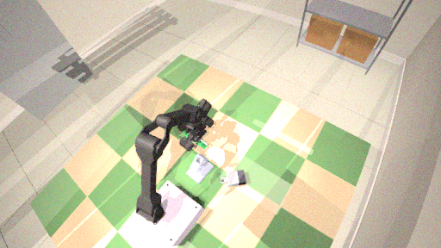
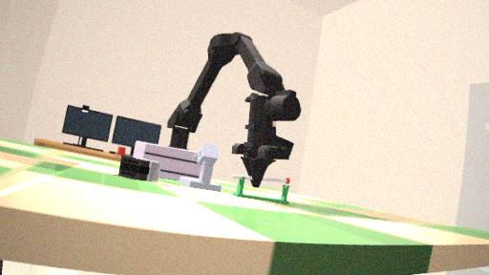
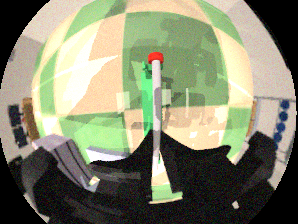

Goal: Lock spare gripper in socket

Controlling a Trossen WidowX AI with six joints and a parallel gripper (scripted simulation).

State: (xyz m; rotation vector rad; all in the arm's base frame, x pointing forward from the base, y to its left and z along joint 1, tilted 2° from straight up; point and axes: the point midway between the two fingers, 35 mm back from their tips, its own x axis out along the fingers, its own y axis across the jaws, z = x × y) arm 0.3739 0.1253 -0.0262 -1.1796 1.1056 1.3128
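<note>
My gripper tip is 4 cm past the spare gripper and 26 cm to the left of it. From my gripper tip the other things lie so: socket: 9 cm behind, 11 cm to the right, 3 cm above.
</note>
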